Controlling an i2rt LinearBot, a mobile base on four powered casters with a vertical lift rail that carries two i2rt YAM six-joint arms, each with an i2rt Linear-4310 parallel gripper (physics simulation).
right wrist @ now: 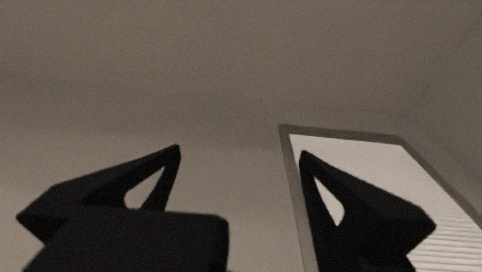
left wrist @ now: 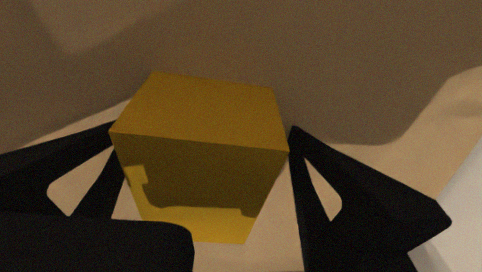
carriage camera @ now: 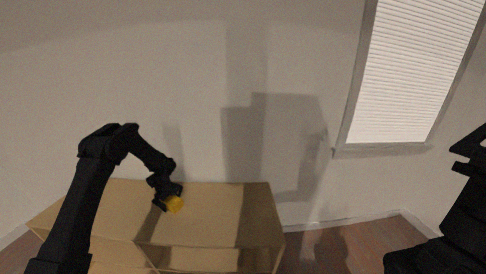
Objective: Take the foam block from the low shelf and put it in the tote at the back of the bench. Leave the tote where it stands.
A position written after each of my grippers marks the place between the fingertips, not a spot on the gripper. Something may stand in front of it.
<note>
I see my left gripper (left wrist: 214, 129), my right gripper (right wrist: 239, 153), a yellow foam block (left wrist: 202, 153), a low shelf unit (carriage camera: 218, 220) and a window with white blinds (carriage camera: 407, 69).
The low shelf unit is seen too in the left wrist view (left wrist: 390, 91). The window with white blinds is seen too in the right wrist view (right wrist: 387, 161). The right wrist view does not show the yellow foam block: it is out of frame.
</note>
